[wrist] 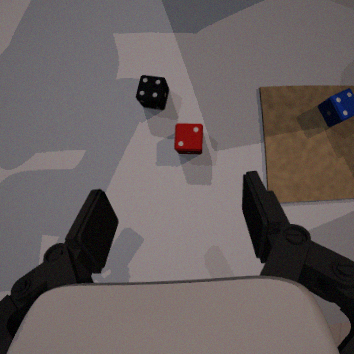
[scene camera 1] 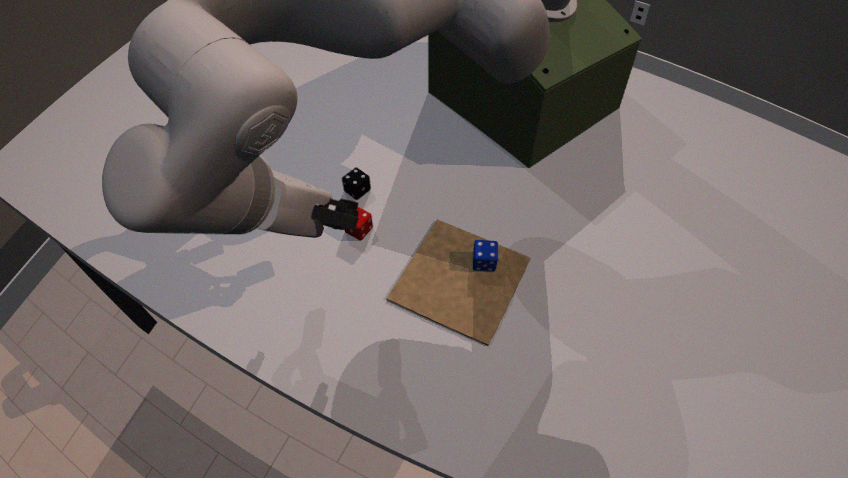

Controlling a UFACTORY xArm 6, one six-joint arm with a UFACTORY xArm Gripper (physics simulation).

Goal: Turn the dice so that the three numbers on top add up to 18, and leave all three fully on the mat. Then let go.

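Places are measured from the arm's base along level axes (x back, y right, z up), in metres.
Pixels of known places: gripper, between the fingertips: [wrist: 174,197] [scene camera 1: 317,203].
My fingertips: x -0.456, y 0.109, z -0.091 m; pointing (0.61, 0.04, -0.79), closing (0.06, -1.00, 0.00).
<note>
Behind a point stands the place of what it marks.
A black die [scene camera 1: 356,182] {x -0.345, y 0.136, z -0.179 m} [wrist: 152,92] {x -0.343, y 0.140, z -0.179 m} stands on the table with four pips up. A red die [scene camera 1: 363,225] {x -0.404, y 0.089, z -0.183 m} [wrist: 189,138] {x -0.400, y 0.102, z -0.179 m} stands on the table near it, off the mat, with two pips up; my fingers partly cover it in the scene view. A blue die [scene camera 1: 485,255] {x -0.381, y -0.075, z -0.175 m} [wrist: 340,106] {x -0.375, y -0.064, z -0.175 m} stands on the brown mat [scene camera 1: 427,290] {x -0.442, y -0.025, z -0.205 m} [wrist: 300,170] {x -0.441, y -0.025, z -0.205 m} with four pips up. My gripper [scene camera 1: 355,212] [wrist: 174,197] {x -0.456, y 0.109, z -0.091 m} is wide open and empty. In the wrist view the red die lies beyond and between the fingertips, apart from both; the black die is farther off.
The green base block [scene camera 1: 581,100] {x -0.081, y -0.112, z -0.122 m} stands at the back of the white table [scene camera 1: 653,320] {x -0.354, y -0.315, z -0.209 m}. The robot's arm [scene camera 1: 207,106] {x -0.589, y 0.045, z 0.179 m} reaches over the table's left part. The table's near edge runs diagonally above the tiled floor [scene camera 1: 195,415].
</note>
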